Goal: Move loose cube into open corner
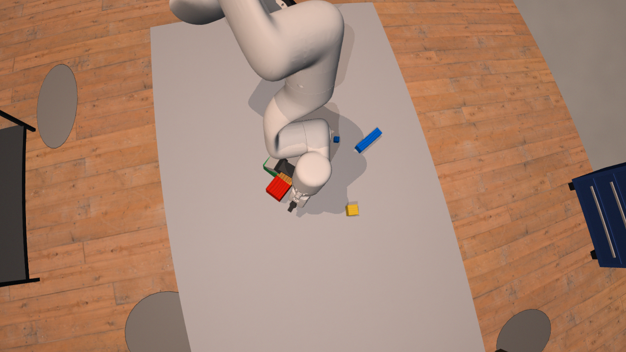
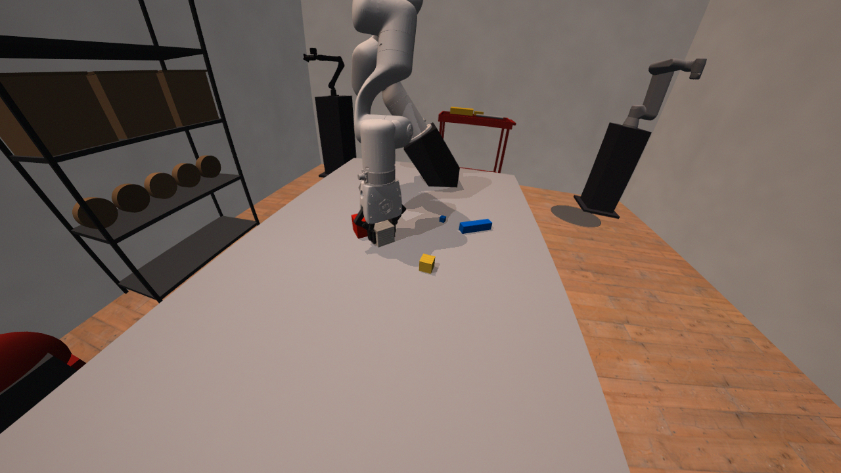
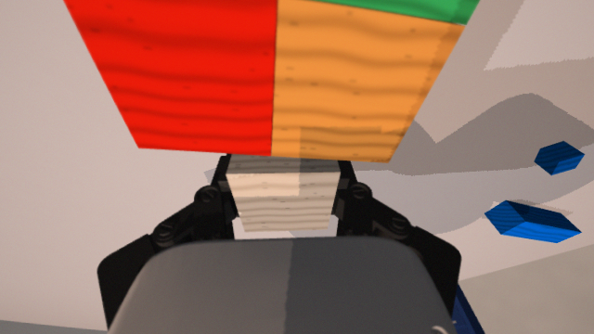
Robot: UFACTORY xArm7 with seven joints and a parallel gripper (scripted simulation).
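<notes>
The orange cube lies 5 cm behind my hand and 3 cm to the right of it. The rest, counted from my hand: red cube: 2 cm behind, 7 cm to the right; white cube: right at my hand; green cube: 9 cm behind, 7 cm to the right.
</notes>
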